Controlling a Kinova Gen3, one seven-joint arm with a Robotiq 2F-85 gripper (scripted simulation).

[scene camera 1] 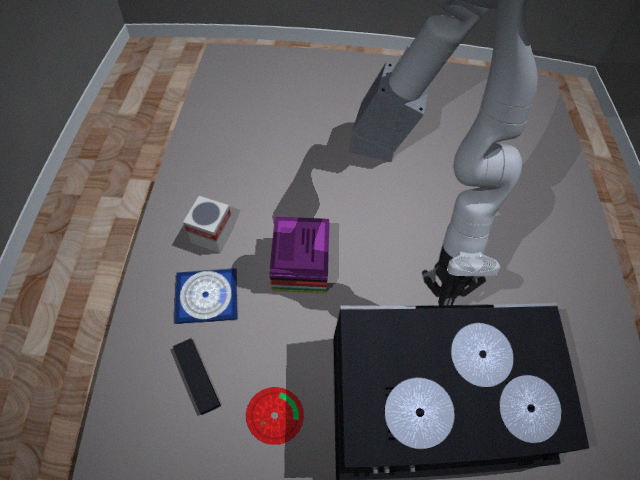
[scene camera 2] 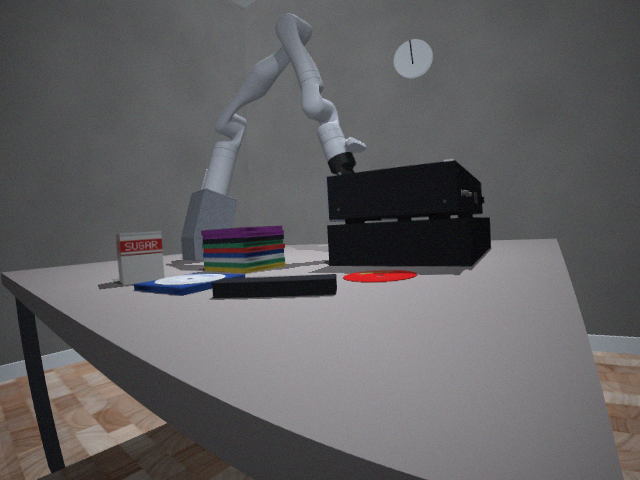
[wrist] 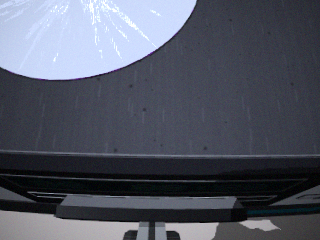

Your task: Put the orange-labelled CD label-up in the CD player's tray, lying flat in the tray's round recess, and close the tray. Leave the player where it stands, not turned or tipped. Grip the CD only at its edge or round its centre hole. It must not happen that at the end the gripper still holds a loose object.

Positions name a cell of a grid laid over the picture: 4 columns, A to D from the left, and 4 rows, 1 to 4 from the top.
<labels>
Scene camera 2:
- black remote: B3
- black CD player: C2
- black box: C3
</labels>
